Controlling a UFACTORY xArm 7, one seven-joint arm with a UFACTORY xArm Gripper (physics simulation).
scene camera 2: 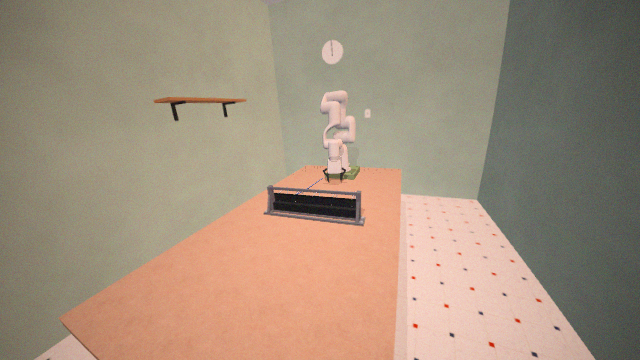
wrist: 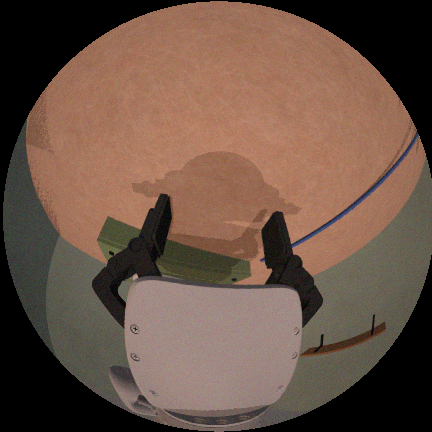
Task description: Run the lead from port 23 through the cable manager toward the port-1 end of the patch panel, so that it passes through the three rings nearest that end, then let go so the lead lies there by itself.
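A blue lead (scene camera 2: 314, 184) (wrist: 350, 212) runs from the rack toward the robot's base. In the wrist view it curves from the right edge to a free end just past the right-hand finger, which hides a short part of it. My gripper (scene camera 2: 335, 181) (wrist: 220, 213) is wide open and empty, above the table between the rack and the base. The lead is outside the gap between the fingers. The dark patch panel (scene camera 2: 315, 205) sits in a grey rack frame (scene camera 2: 358, 207). The cable manager's rings and the port numbers cannot be made out.
A green base plate (scene camera 2: 354, 172) (wrist: 190, 258) lies under the arm, close behind the gripper. A wooden shelf (scene camera 2: 200, 100) (wrist: 345, 345) is on the left wall. The table (scene camera 2: 260, 280) (wrist: 220, 90) ends at the tiled floor on the right in the scene view.
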